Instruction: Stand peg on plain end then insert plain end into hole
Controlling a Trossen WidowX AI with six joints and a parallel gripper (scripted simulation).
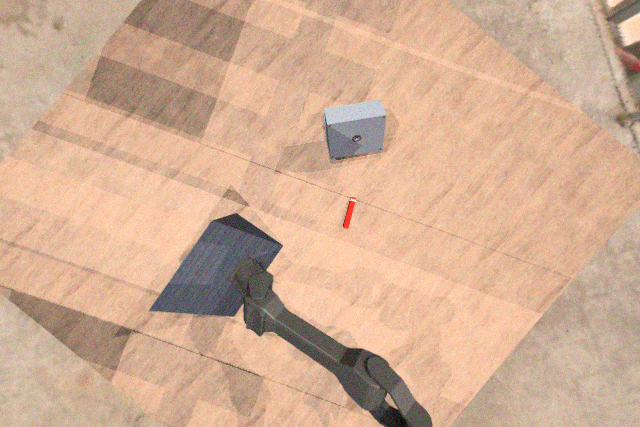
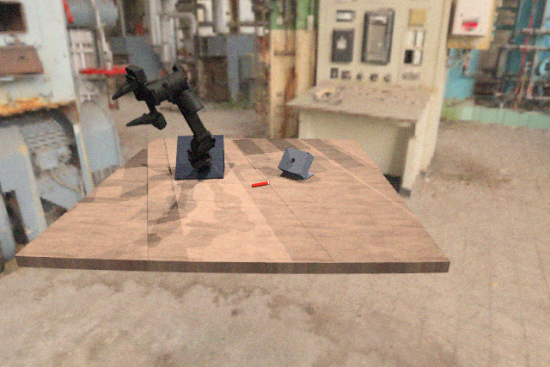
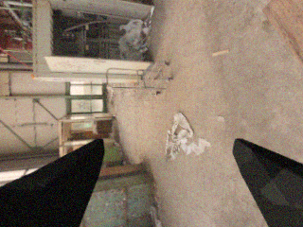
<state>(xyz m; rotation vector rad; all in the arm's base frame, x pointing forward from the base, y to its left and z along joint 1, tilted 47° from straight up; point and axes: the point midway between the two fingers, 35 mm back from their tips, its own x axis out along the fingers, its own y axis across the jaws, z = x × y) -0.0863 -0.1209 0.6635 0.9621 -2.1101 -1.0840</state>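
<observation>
Now: gripper tip 51 cm to the right of the red peg, 41 cm above it and 33 cm short of it. Also, from my gripper tip: sloped grey-blue panel 64 cm to the left, 47 cm ahead, 36 cm below.
</observation>
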